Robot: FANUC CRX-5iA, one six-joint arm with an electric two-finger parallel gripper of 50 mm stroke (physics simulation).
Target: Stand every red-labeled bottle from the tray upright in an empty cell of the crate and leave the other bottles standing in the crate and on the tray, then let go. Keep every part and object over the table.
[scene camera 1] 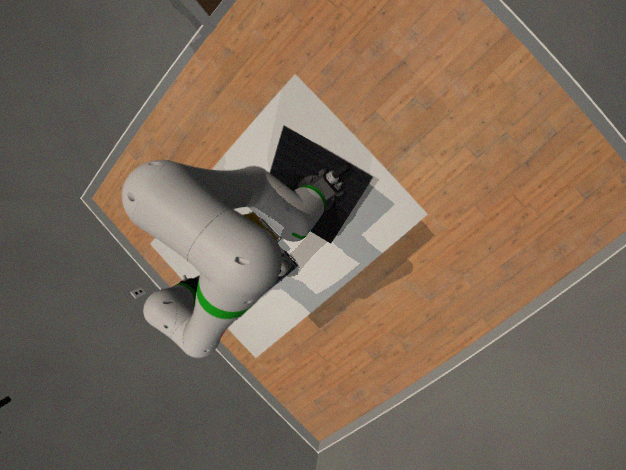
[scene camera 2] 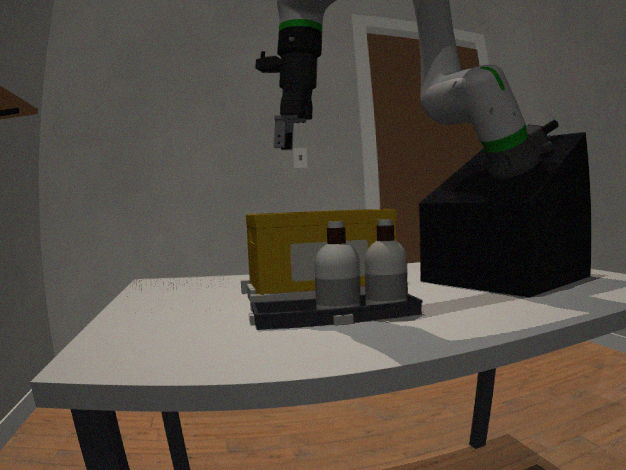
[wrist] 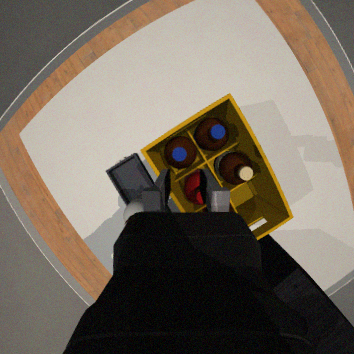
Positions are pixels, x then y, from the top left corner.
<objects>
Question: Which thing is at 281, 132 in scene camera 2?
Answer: The gripper.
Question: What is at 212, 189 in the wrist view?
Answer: The gripper.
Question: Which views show the cream-capped bottle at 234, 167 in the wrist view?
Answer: The wrist view only.
</objects>
